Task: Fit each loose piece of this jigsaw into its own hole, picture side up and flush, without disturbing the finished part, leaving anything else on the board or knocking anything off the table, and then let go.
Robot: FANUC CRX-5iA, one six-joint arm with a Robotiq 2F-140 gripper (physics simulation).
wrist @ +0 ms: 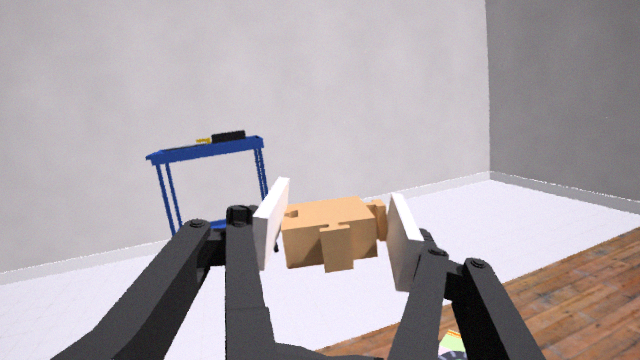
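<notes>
A thick tan jigsaw piece [327, 212] is between the white finger pads of my gripper [337, 205], which is shut on it. The piece has a tab toward the camera, a tab at its right side and a notch at its left. Its plain tan top and sides show; no picture shows on these faces. The piece is held in the air, with floor seen behind and below it. At the bottom right, partly hidden behind the right finger, a small part of a coloured picture surface [453, 343] in green, orange and dark tones shows on the wooden table.
The wooden table top [575, 285] crosses the lower right, its edge running diagonally. A blue cart [210, 151] with a black item [228, 136] and a yellow item on top stands at the left behind. Grey walls [350, 90] and a pale floor lie beyond.
</notes>
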